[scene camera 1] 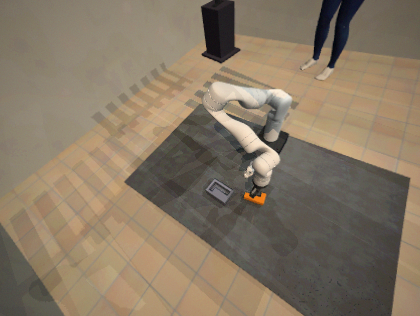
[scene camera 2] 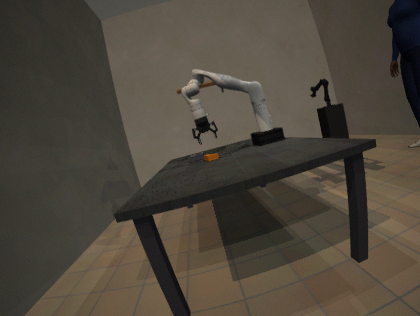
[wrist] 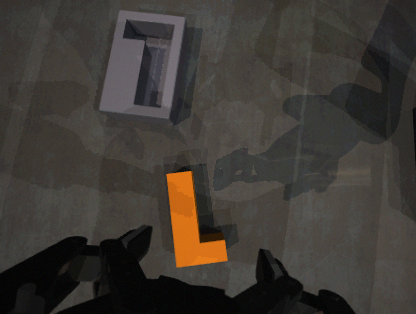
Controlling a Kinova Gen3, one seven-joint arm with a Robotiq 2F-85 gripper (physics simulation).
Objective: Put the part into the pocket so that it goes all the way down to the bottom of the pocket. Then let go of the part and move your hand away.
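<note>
The part, an orange L-shaped block, lies flat on the table. In the wrist view its long leg runs up the picture and its short foot points right at the lower end. The grey block with the L-shaped pocket stands apart from it, upper left in the wrist view. Its pocket is empty, with the short arm pointing left at the upper end. My gripper is open and empty, above the part, with its fingertips either side of the part's foot end in the wrist view.
The dark table top carries both blocks and the arm's black base. A dark pedestal and a standing person are beyond the table.
</note>
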